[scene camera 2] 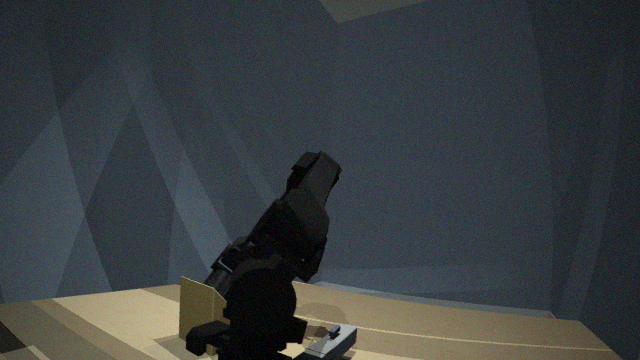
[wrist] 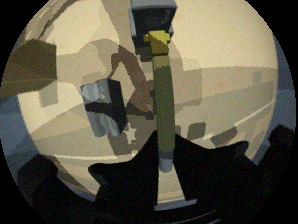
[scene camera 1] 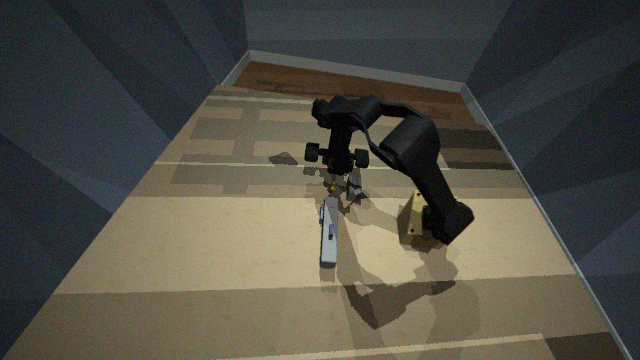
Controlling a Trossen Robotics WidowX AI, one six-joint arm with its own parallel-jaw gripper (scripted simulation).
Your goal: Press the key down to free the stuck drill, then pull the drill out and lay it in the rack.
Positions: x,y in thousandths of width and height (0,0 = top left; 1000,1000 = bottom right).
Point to a small grey rack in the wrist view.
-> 347,458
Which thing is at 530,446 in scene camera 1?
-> The gripper.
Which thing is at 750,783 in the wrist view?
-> The gripper.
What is the gripper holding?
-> A drill.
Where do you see a grey housing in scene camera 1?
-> At 515,585
